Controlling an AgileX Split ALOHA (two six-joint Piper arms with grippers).
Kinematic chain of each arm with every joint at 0, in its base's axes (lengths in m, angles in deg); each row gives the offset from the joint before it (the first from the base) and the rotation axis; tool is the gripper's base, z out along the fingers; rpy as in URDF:
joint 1: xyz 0 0 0.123 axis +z
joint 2: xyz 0 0 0 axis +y
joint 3: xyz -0.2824 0 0.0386 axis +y
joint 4: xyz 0.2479 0 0.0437 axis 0.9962 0 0.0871
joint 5: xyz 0 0 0 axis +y
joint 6: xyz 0.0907 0 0.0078 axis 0.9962 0 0.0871
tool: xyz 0 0 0 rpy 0 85 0
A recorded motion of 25 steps. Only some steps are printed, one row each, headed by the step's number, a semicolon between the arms.
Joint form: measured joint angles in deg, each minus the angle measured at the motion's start. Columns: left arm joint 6, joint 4, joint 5, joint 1, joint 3, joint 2; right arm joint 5, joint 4, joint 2, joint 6, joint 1, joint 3.
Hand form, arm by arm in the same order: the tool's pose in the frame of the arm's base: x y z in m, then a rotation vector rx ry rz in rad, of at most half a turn. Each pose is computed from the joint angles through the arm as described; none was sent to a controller.
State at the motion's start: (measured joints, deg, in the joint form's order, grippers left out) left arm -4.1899 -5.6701 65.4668 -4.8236 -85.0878 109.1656; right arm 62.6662 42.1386 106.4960 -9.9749 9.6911 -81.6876
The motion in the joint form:
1: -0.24 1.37 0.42 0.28 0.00 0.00; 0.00 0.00 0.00 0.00 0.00 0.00
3: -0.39 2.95 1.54 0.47 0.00 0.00; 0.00 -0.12 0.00 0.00 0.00 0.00
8: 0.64 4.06 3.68 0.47 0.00 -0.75; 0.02 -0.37 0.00 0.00 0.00 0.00
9: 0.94 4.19 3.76 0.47 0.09 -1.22; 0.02 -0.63 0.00 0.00 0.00 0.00
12: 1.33 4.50 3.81 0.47 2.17 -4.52; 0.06 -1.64 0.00 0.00 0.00 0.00
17: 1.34 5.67 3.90 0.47 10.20 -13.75; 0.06 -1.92 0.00 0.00 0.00 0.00
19: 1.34 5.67 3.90 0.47 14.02 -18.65; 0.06 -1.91 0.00 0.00 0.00 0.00
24: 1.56 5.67 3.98 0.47 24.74 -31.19; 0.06 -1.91 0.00 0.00 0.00 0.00
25: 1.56 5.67 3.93 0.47 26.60 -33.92; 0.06 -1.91 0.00 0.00 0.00 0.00
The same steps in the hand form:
1: 0.3796 -0.0364 0.2254 -0.0393 3.0570 -0.1170; 0.3649 0.1174 0.2479 -0.0525 2.8479 0.9957
3: 0.3780 -0.0328 0.2251 -0.0323 3.0758 -0.0762; 0.3649 0.1173 0.2478 -0.0538 2.8488 0.9930
8: 0.3734 -0.0308 0.2298 0.0071 3.0991 -0.0456; 0.3648 0.1170 0.2476 -0.0568 2.8509 0.9875
9: 0.3722 -0.0305 0.2325 0.0165 3.0937 -0.0427; 0.3648 0.1167 0.2473 -0.0598 2.8528 0.9816
12: 0.3603 -0.0292 0.2445 0.0300 3.0729 -0.0364; 0.3646 0.1156 0.2464 -0.0715 2.8605 0.9589
17: 0.3196 -0.0243 0.2638 0.0401 3.0524 -0.0085; 0.3645 0.1153 0.2462 -0.0747 2.8624 0.9525
19: 0.2983 -0.0227 0.2732 0.0398 3.0336 -0.0103; 0.3645 0.1153 0.2462 -0.0746 2.8624 0.9528
24: 0.2401 -0.0183 0.2836 0.0452 3.0032 -0.0127; 0.3645 0.1153 0.2462 -0.0746 2.8624 0.9528
25: 0.2286 -0.0174 0.2863 0.0449 2.9871 -0.0141; 0.3645 0.1153 0.2462 -0.0746 2.8624 0.9528

